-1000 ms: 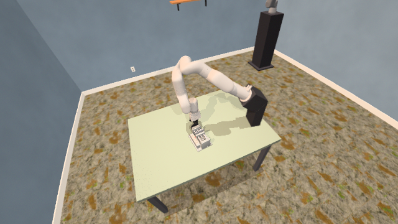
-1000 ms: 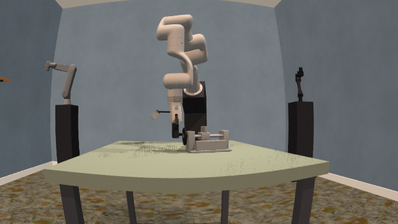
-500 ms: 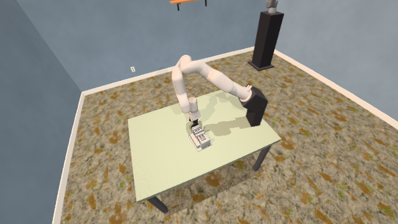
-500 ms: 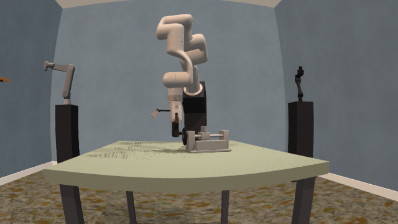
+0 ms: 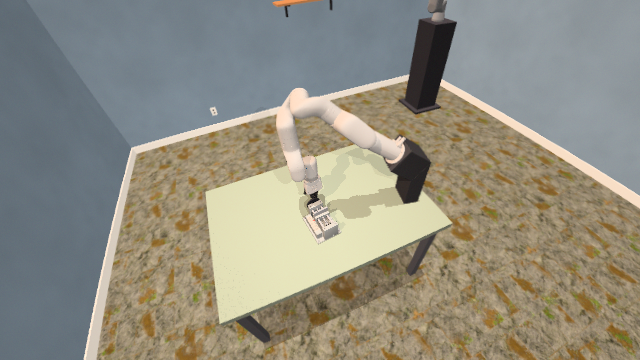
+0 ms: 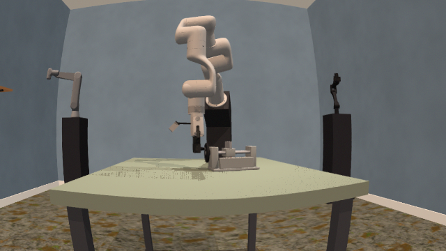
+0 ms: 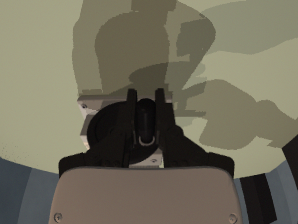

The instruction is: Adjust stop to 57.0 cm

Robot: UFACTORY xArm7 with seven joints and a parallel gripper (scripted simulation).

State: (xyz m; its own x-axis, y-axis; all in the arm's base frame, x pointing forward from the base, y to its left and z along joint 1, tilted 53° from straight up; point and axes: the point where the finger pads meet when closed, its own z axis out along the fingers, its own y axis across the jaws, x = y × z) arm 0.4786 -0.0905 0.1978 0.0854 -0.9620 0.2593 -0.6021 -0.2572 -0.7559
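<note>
Right now my hand is 20 mm to the right of the black handwheel and 10 mm above it. Round my hand: grey stop block: 20 mm ahead, 140 mm to the left.
</note>
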